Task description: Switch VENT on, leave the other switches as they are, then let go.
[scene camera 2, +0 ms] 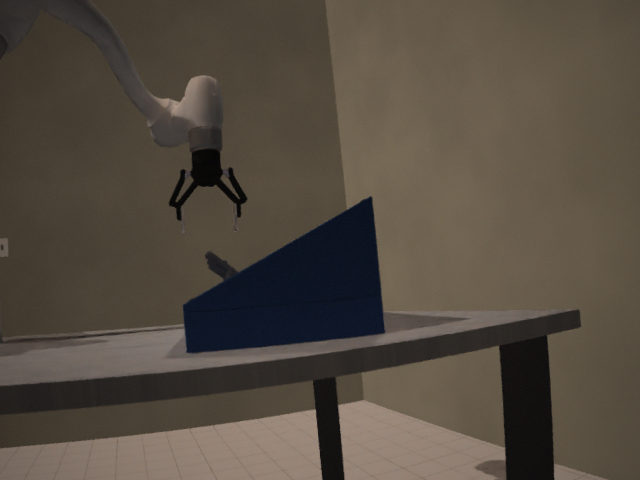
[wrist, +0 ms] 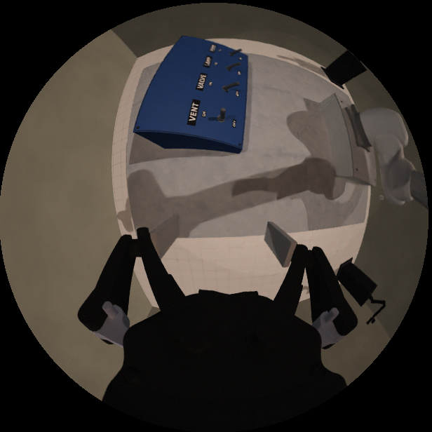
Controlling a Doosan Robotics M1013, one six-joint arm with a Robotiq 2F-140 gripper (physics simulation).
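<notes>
A blue sloped switch panel (scene camera 2: 289, 289) (wrist: 165, 95) stands on the table. In the wrist view its VENT lever (wrist: 222, 115) is nearest me and stands up off the panel, unlike the VALVE lever (wrist: 231, 87), LAMP lever (wrist: 233, 66) and PUMP lever (wrist: 235, 52), which lean towards OFF. VENT looks set to ON. In the scene view, grey levers (scene camera 2: 219, 265) stick out past the slope; which ones cannot be told. My gripper (scene camera 2: 208, 230) (wrist: 223, 228) is wide open and empty, above and to the side of the panel, touching no lever.
The grey table (scene camera 2: 103, 366) (wrist: 270, 200) bears the panel. In the wrist view, the pale robot arm parts (wrist: 390, 145) and a grey mounting plate (wrist: 336, 135) are at the right. A black box-like object (wrist: 346, 68) is at the upper right, another (wrist: 357, 280) at the lower right.
</notes>
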